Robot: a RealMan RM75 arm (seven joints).
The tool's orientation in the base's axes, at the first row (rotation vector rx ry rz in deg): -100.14 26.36 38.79
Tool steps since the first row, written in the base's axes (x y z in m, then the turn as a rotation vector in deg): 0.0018 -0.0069 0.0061 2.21 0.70 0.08; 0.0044 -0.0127 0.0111 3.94 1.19 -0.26; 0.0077 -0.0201 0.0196 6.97 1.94 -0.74; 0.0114 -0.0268 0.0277 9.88 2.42 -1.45
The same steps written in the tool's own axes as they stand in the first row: -0.0029 -0.0037 -0.0081 1.65 -1.62 0.20; -0.0044 -0.0074 -0.0152 3.20 -2.58 0.38; -0.0077 -0.0137 -0.0245 5.83 -4.31 0.56; -0.0104 -0.0201 -0.0332 8.51 -5.73 0.56
